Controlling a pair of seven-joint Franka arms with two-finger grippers.
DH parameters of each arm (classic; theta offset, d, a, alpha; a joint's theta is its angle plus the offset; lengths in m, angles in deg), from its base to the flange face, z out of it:
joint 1: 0 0.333 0 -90
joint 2: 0 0 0 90
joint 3: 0 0.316 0.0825 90
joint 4: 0 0 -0.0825 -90
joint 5: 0 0.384 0 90
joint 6: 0 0 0.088 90
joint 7: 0 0.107 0 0
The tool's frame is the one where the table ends.
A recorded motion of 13 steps. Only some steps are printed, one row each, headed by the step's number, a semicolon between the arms.
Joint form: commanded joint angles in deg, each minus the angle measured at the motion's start. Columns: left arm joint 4, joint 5, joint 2, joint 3, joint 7, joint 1, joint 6; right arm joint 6, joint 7, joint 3, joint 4, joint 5, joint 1, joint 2.
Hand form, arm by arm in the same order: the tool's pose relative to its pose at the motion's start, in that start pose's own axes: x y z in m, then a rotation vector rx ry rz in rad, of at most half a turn. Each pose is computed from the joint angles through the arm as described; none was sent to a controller.
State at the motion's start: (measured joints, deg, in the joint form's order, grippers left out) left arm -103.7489 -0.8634 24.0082 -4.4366 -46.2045 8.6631 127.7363; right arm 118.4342 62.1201 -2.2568 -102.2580 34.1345 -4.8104 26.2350
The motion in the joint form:
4: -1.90 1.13 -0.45 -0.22 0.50 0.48 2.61; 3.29 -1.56 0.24 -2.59 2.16 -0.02 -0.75
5: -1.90 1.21 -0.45 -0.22 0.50 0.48 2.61; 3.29 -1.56 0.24 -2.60 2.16 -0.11 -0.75
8: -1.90 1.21 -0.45 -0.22 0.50 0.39 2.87; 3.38 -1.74 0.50 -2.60 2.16 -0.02 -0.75
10: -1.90 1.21 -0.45 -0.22 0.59 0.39 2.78; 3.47 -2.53 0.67 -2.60 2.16 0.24 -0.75
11: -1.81 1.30 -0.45 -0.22 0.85 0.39 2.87; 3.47 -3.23 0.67 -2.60 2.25 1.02 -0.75
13: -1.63 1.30 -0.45 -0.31 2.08 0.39 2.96; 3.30 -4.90 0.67 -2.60 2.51 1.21 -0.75
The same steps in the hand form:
4: -0.0003 -0.0056 0.0053 -0.0047 0.0247 0.0164; 0.0033 0.0061 0.0063 0.0372 -0.0078 0.0048
5: -0.0003 -0.0056 0.0053 -0.0039 0.0254 0.0173; 0.0042 0.0062 0.0058 0.0378 -0.0078 0.0062
8: -0.0007 -0.0045 0.0050 -0.0072 0.0285 0.0189; 0.0011 0.0057 0.0075 0.0366 -0.0090 -0.0019
10: -0.0008 -0.0047 0.0051 -0.0060 0.0274 0.0205; -0.0029 0.0051 0.0095 0.0346 -0.0093 -0.0220
11: -0.0004 -0.0042 0.0043 -0.0074 0.0305 0.0260; -0.0105 0.0043 0.0137 0.0287 -0.0105 -0.0453
13: -0.0004 -0.0028 0.0027 -0.0109 0.0334 0.0490; -0.0126 0.0043 0.0150 0.0266 -0.0150 -0.0750

